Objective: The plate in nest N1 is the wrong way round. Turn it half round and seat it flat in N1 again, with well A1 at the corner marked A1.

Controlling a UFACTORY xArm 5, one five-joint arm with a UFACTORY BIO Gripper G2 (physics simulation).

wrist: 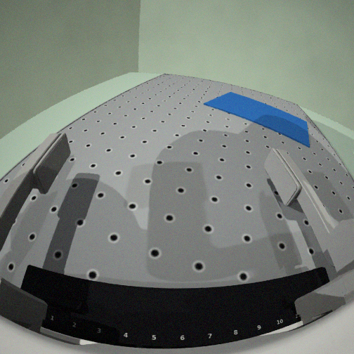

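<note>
My gripper (pixel 169 170) is open and empty, with one finger pad at the left and the other at the right of the wrist view. Part of a black piece (pixel 175 305) shows along the bottom edge of the view, with white numbers from 1 to at least 10 rising from left to right. It looks like the edge of the plate, close to the camera below the fingertips. The plate's wells and its A1 corner do not show. I cannot tell nest N1 apart from the black piece, and the marked A1 corner is not in view.
A grey board (pixel 132 132) with rows of round holes stretches away beyond the black piece. A flat blue rectangle (pixel 257 110) lies on it at the far right. Gripper and arm shadows fall across the board. Pale green walls stand behind.
</note>
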